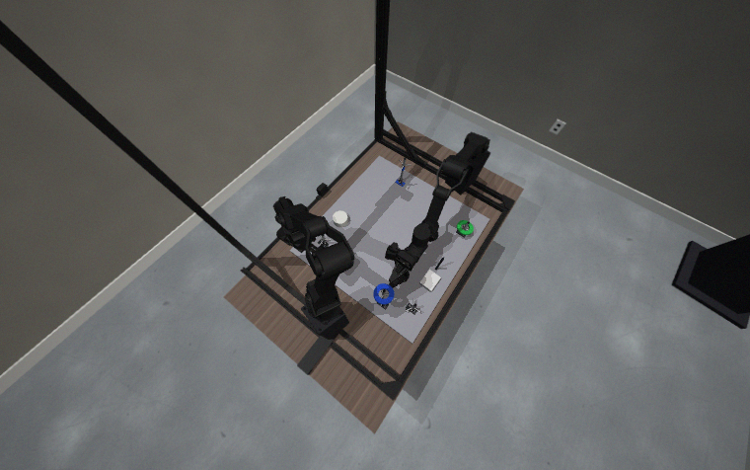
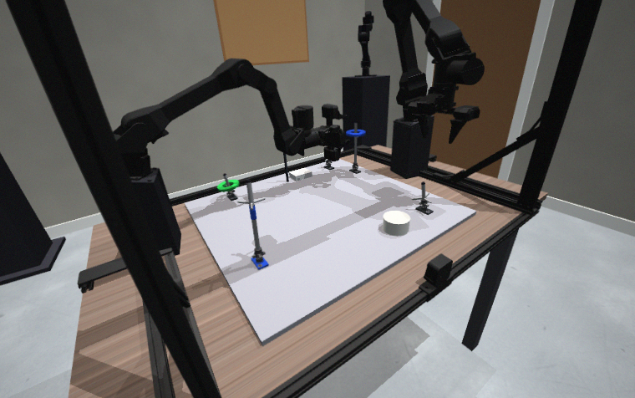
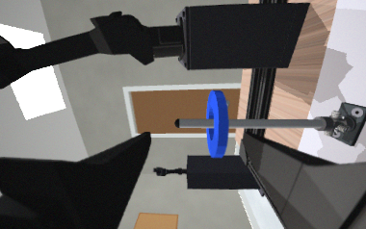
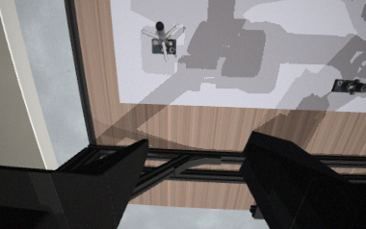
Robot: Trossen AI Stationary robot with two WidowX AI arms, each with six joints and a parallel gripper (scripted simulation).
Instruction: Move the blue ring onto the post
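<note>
Right now the blue ring is 6 cm to the right of my left hand, 2 cm below it and 1 cm ahead of it. Also, from my left hand: white block 16 cm below, 13 cm to the left, 9 cm ahead; short post 35 cm behind, 12 cm below, 4 cm to the right; black pen 19 cm to the left, 8 cm ahead, 7 cm below.
The blue ring is 29 cm ahead of my right hand, 7 cm to the left of it and 5 cm below it. From my right hand the other things lie so: white block (38 cm ahead, 27 cm to the left, 20 cm below); short post (6 cm behind, 10 cm to the left, 15 cm below); black pen (37 cm ahead, 33 cm to the left, 11 cm below).
</note>
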